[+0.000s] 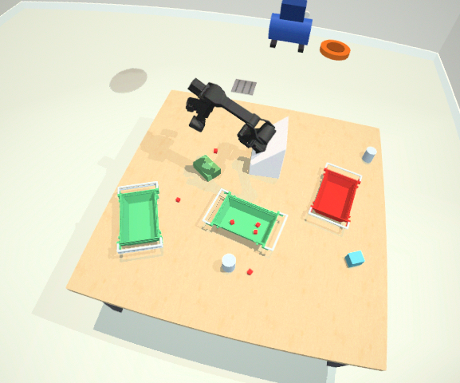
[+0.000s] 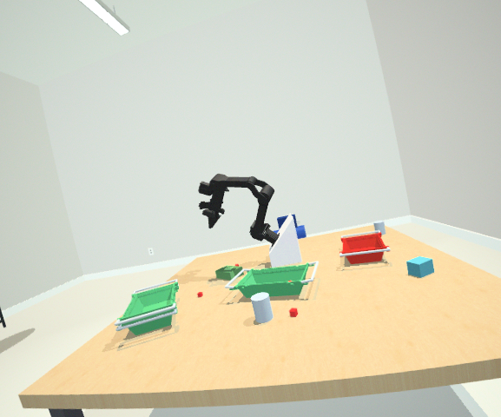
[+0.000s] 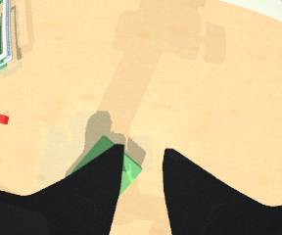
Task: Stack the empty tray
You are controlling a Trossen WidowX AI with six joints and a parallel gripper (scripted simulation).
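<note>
Now: gripper tip 23 cm above the flat green block, 6 cm to the right of it and 5 cm short of it. Also, from my gripper tip: cyan cube 83 cm to the left, 30 cm ahead, 23 cm below; then red tray 70 cm to the left, 20 cm below, 2 cm ahead.
</note>
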